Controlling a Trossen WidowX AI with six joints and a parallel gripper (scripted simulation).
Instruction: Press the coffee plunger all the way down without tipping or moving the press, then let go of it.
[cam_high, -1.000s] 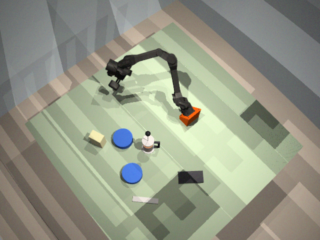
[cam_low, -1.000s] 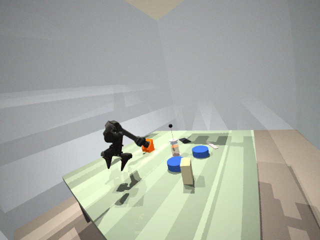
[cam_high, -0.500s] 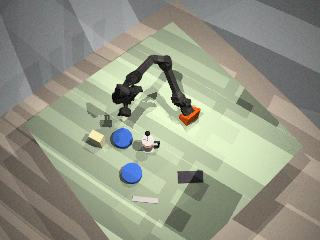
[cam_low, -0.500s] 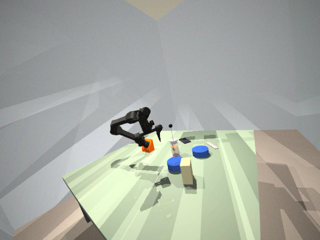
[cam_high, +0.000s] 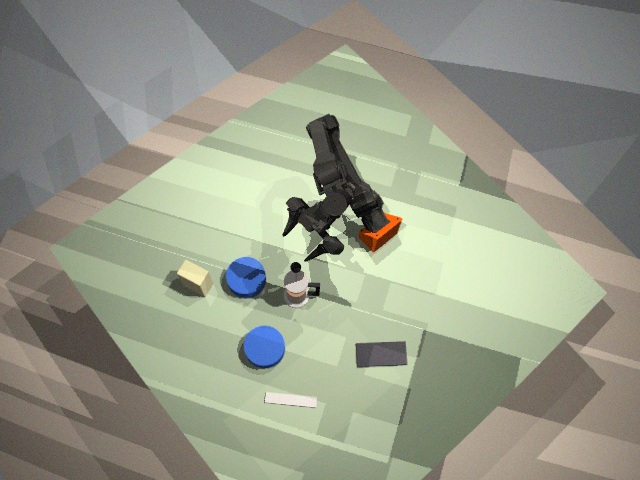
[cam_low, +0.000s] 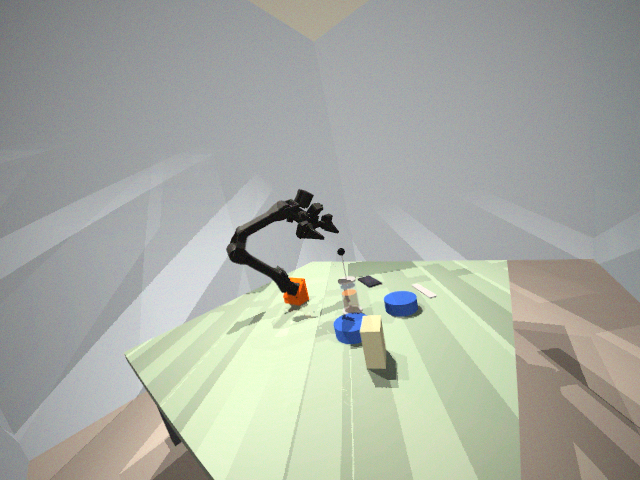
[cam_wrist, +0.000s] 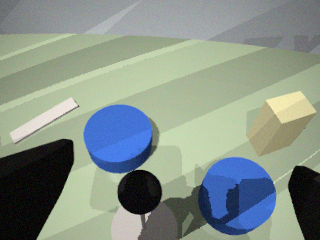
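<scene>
My gripper tip is 3 cm to the right of the coffee press and 20 cm above it. From my gripper tip the other things lie so: dark flat plate (8 cm behind, 33 cm to the left, 32 cm below).
</scene>
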